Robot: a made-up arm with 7 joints.
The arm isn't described. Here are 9 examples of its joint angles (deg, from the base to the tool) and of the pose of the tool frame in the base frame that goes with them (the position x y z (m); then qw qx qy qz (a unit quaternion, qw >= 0)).
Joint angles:
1: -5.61 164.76 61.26 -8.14 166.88 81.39 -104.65
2: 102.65 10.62 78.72 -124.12 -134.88 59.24 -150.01
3: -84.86 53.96 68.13 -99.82 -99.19 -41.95 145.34
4: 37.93 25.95 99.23 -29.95 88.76 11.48 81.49
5: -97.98 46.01 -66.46 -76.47 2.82 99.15 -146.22
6: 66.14 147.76 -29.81 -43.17 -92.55 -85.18 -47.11
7: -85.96 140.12 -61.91 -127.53 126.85 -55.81 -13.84
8: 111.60 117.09 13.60 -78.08 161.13 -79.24 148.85
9: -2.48 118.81 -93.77 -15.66 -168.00 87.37 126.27
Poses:
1: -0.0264 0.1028 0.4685 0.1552 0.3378 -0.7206 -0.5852
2: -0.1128 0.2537 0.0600 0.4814 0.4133 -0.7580 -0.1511
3: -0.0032 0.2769 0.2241 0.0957 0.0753 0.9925 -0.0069
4: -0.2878 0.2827 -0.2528 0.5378 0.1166 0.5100 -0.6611
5: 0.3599 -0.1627 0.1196 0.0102 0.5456 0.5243 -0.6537
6: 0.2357 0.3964 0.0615 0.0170 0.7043 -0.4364 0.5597
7: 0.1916 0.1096 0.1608 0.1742 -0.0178 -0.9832 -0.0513
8: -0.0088 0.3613 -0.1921 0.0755 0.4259 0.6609 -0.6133
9: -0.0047 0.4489 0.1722 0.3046 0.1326 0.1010 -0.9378
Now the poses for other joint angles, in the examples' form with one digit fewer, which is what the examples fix.
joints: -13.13 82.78 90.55 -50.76 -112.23 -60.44 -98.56
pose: -0.005 0.424 0.168 0.082 -0.606 -0.524 0.593
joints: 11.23 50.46 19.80 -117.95 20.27 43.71 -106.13
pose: 0.263 0.149 -0.030 0.378 0.602 -0.110 -0.694
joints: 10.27 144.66 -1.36 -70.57 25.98 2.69 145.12
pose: 0.307 0.208 0.207 0.615 -0.050 -0.747 0.247
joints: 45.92 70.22 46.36 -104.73 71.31 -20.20 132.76
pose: 0.200 0.278 -0.006 0.225 -0.697 -0.476 0.486
